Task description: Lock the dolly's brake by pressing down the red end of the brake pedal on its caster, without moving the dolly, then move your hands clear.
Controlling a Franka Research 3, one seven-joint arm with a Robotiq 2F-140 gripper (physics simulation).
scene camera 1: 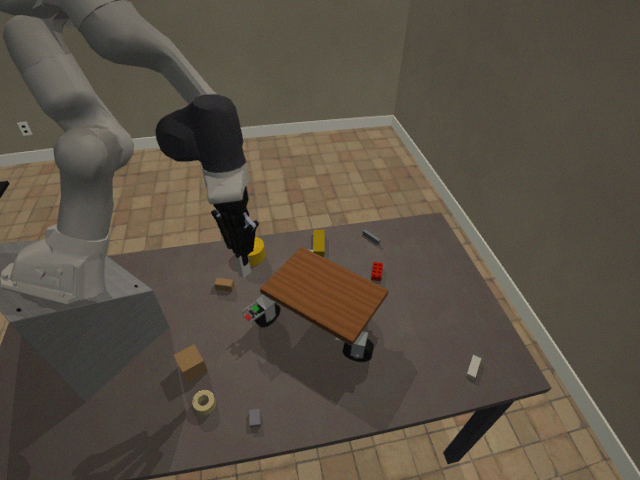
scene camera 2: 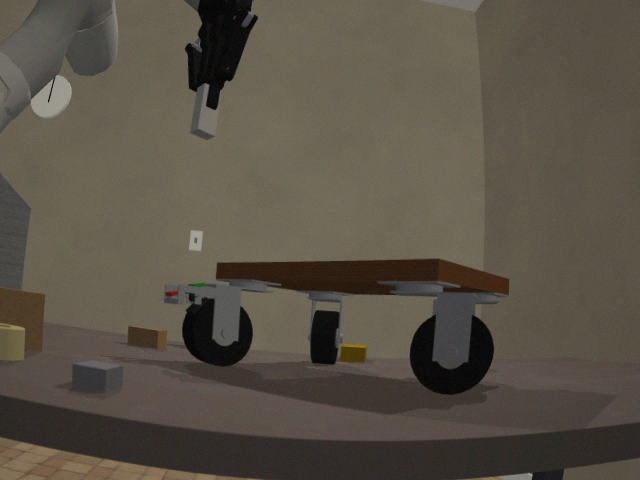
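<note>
The dolly (scene camera 1: 325, 293) (scene camera 2: 330, 272), a brown wooden board on casters with black wheels, stands upright on the table. The brake pedal sticks out from its left caster (scene camera 1: 269, 311) (scene camera 2: 226, 315). The pedal's red end (scene camera 1: 248, 317) (scene camera 2: 172, 293) is at the outer tip and sits lower than the green end (scene camera 1: 255, 308) (scene camera 2: 196, 284) in scene camera 2. My gripper (scene camera 1: 244, 267) (scene camera 2: 205, 121) is shut and empty, its pale fingertips together and pointing down. It hangs well above the pedal, apart from the dolly. The dolly's far casters are partly hidden.
On the table (scene camera 1: 439, 320) are a yellow cylinder (scene camera 1: 256, 251), a yellow block (scene camera 1: 318, 241), a red brick (scene camera 1: 377, 271), a small brown block (scene camera 1: 224, 284), a larger brown block (scene camera 1: 190, 361), a tape roll (scene camera 1: 203, 394), a grey block (scene camera 1: 254, 417) and a white block (scene camera 1: 474, 366).
</note>
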